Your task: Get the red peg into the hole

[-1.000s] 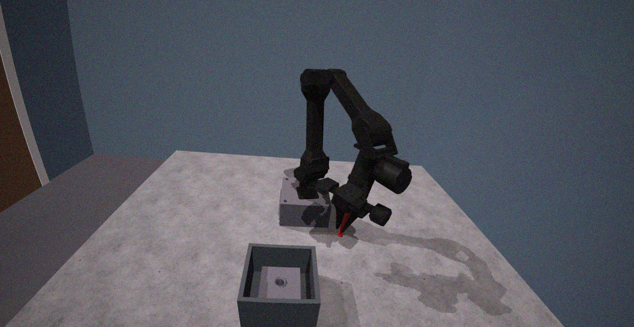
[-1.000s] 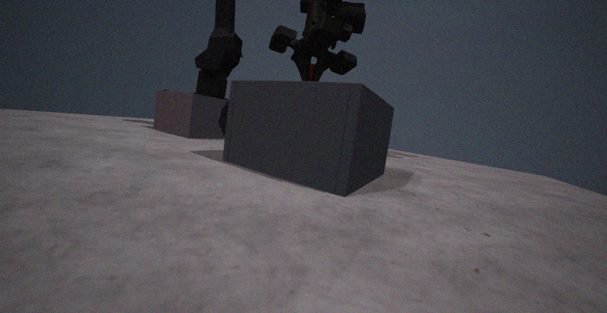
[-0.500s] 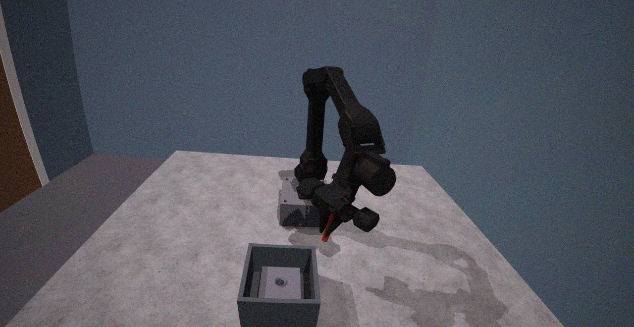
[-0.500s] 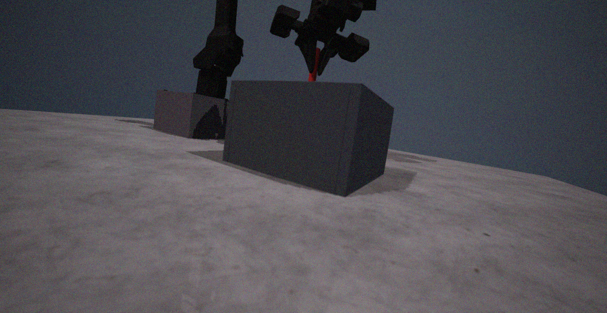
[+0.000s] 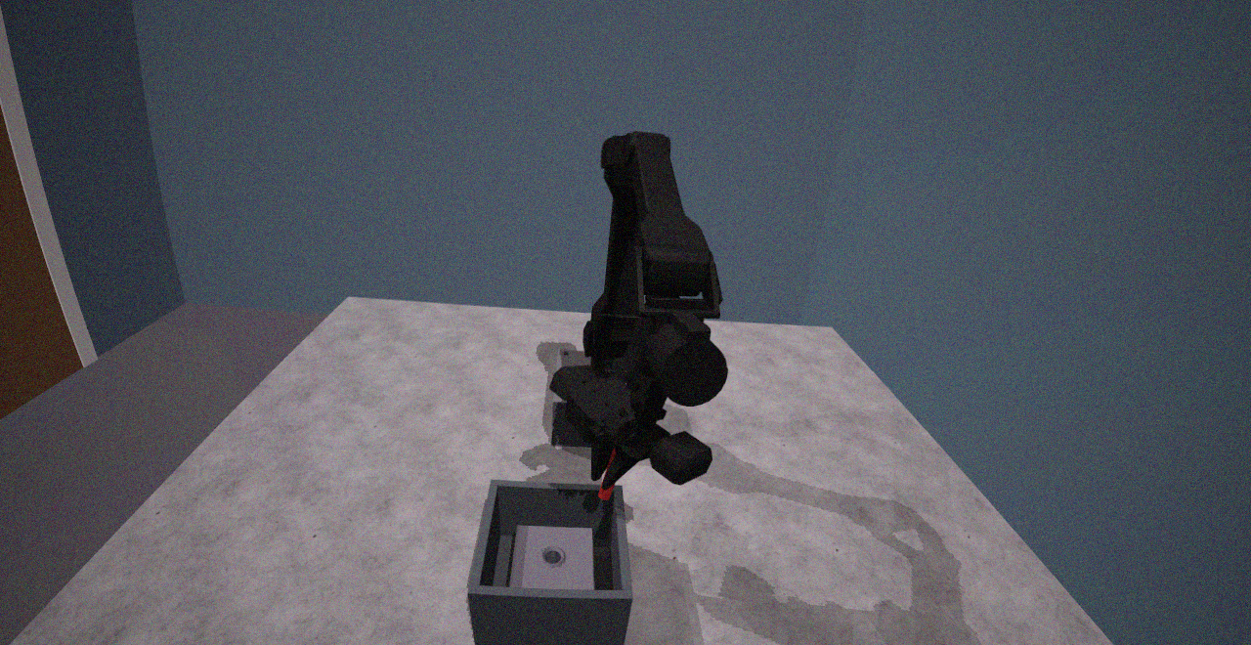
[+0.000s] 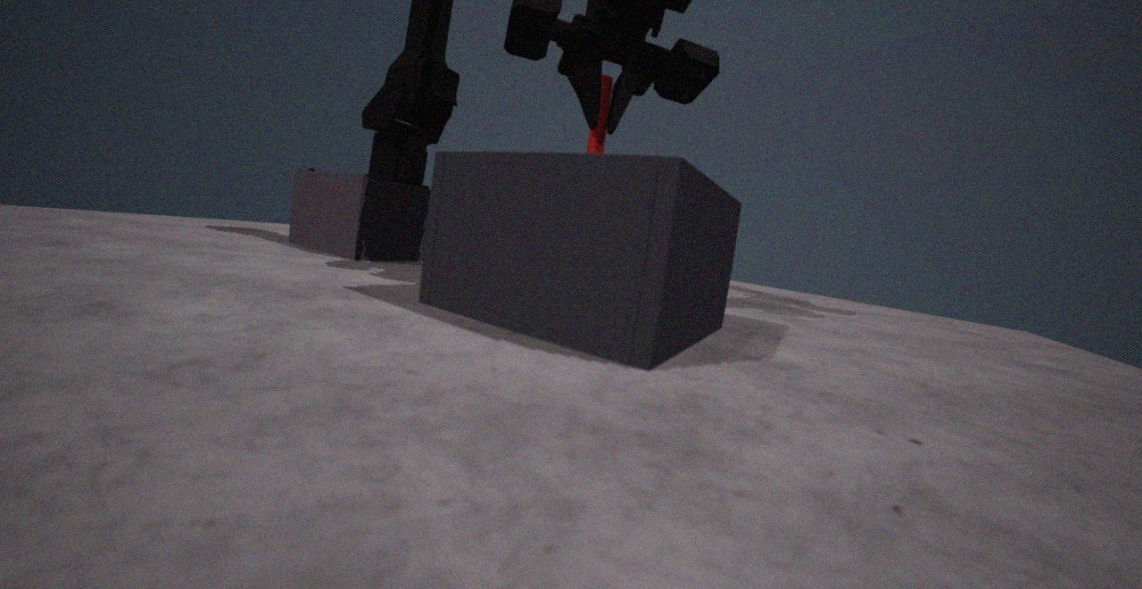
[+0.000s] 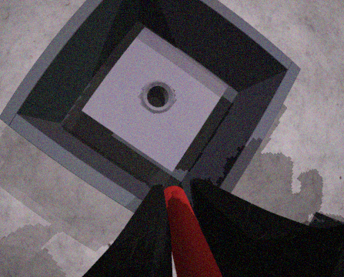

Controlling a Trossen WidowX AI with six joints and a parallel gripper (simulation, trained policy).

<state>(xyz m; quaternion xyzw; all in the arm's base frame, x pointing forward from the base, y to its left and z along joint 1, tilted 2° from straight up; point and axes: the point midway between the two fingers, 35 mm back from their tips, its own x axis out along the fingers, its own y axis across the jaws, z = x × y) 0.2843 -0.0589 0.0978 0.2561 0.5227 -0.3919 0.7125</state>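
Now: gripper tip 10 mm past the red peg, 20 mm to the right of it and 10 mm below it. From my gripper tip the other things lie so: pale plate: 30 mm ahead, 50 mm to the right, 100 mm below; then grey box: 30 mm ahead, 50 mm to the right, 120 mm below.
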